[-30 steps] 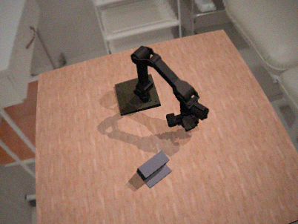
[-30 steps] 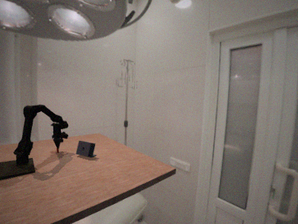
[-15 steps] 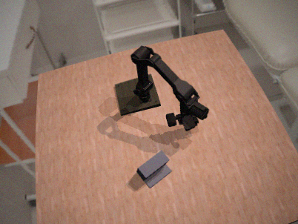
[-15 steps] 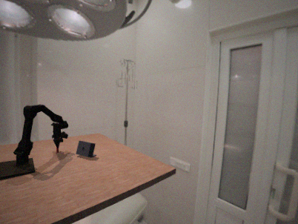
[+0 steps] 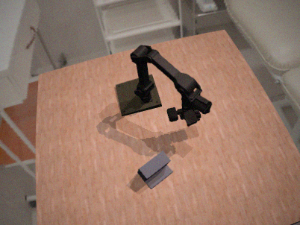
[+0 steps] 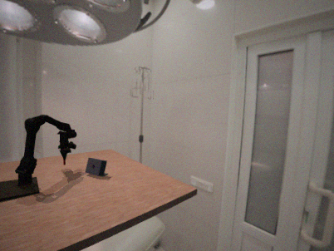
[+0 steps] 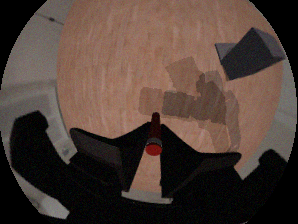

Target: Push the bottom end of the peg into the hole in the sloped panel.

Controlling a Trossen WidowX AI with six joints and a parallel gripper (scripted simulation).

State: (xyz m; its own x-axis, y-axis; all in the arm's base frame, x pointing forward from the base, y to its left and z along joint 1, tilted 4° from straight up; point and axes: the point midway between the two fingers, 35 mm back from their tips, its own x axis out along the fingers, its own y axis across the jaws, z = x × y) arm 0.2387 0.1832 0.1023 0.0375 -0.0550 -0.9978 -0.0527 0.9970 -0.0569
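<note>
Now: gripper tip 180 mm short of the sloped panel, 200 mm to the left of it and 30 mm above it. Also, from my gripper tip: red peg: 20 mm above.
</note>
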